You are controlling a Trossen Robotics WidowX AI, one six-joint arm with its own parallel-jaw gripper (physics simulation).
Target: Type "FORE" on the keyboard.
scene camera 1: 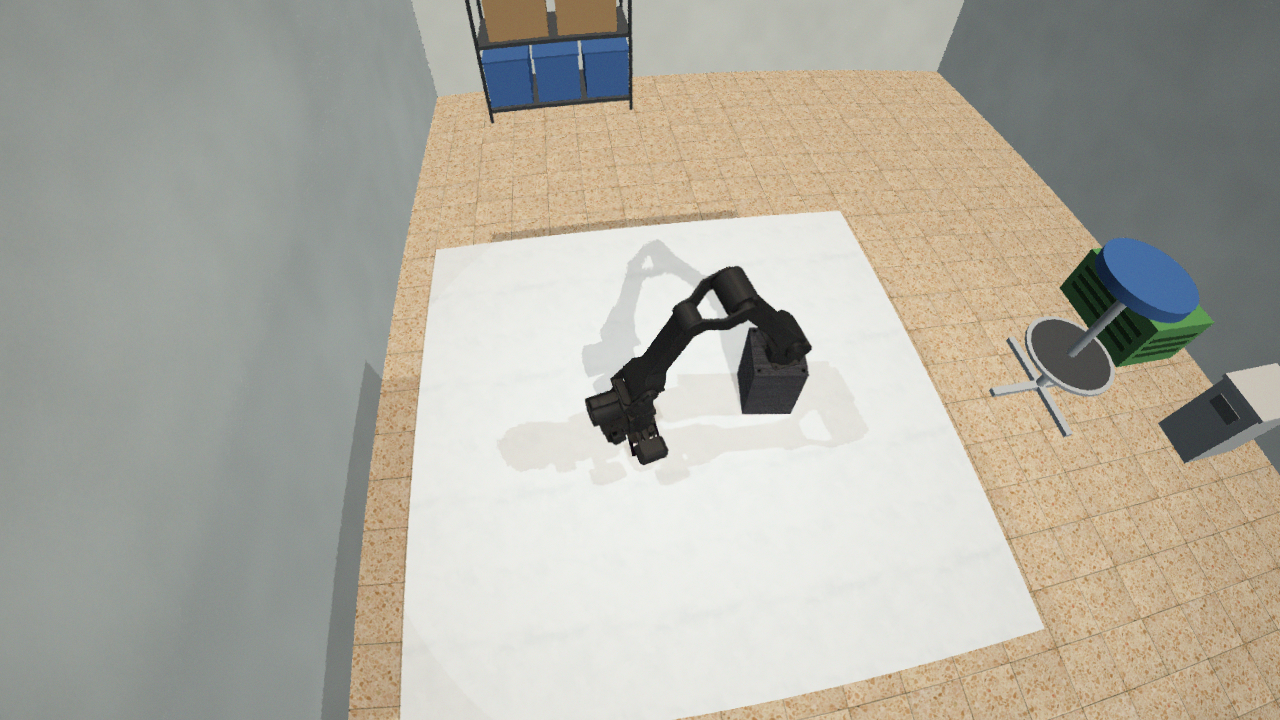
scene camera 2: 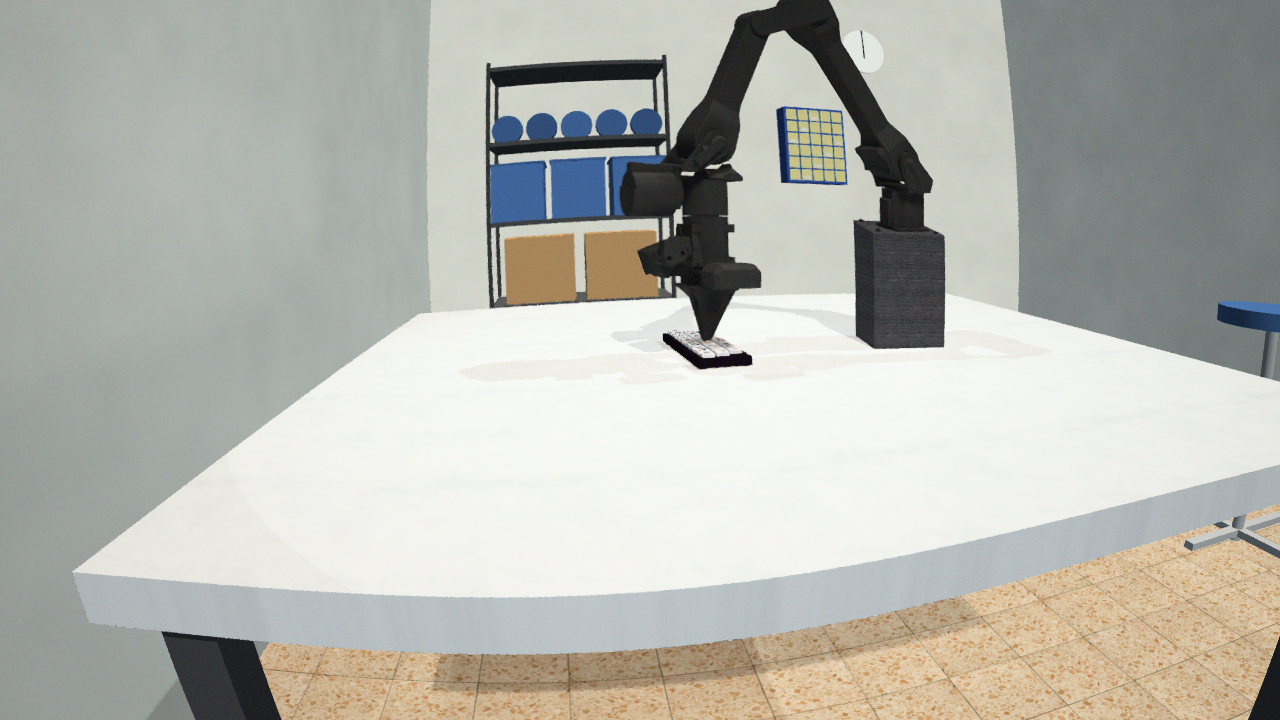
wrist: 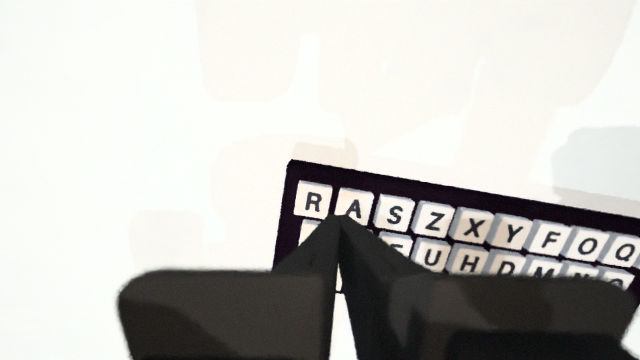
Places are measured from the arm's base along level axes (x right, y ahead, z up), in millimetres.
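Where they show: gripper, fingertip midpoint: [scene camera 1: 637, 438] [scene camera 2: 706, 340] [wrist: 336, 224]; arm's base at its link origin: [scene camera 1: 781, 354] [scene camera 2: 903, 228].
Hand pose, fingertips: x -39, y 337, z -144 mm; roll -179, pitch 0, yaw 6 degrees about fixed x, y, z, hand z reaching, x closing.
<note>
Things, the pixels of their centre, and the offset from my fingertips. Level surfaces: height alone.
- black keyboard at the middle of its body: [wrist: 468, 255] [scene camera 2: 703, 346] dy -21, dx +79, dz -23 mm
- R key at the middle of its body: [wrist: 312, 199] [scene camera 2: 707, 354] dy +3, dx -11, dz -16 mm
- F key at the middle of its body: [wrist: 545, 237] dy -3, dx +110, dz -16 mm
- O key at the middle of its body: [wrist: 582, 243] dy -3, dx +130, dz -16 mm
- E key at the middle of its body: [wrist: 392, 249] dy -19, dx +33, dz -16 mm
- white table at its surface level: dz -31 mm
The black keyboard [scene camera 2: 723, 360] [wrist: 400, 186] has white letter keys. In the wrist view its top row shows the R key [wrist: 313, 201], A key [wrist: 354, 204], S, Z, X, Y, F key [wrist: 551, 239], O key [wrist: 587, 245] and Q. The E key [wrist: 398, 247] in the second row is mostly covered by a finger. My gripper [scene camera 2: 708, 337] [wrist: 336, 224] is shut and empty, pointing down. Its tips overlap the lower edge of the A key in the wrist view; whether they touch a key cannot be told. The arm hides the keyboard in scene camera 1.
The keyboard lies on a white table [scene camera 1: 680, 582] [scene camera 2: 537, 501]. The arm's dark base block [scene camera 1: 771, 385] [scene camera 2: 899, 286] stands on the table to the right. A blue stool [scene camera 1: 1145, 277], a green crate [scene camera 1: 1172, 338] and a shelf rack [scene camera 2: 572, 71] stand away from the table.
</note>
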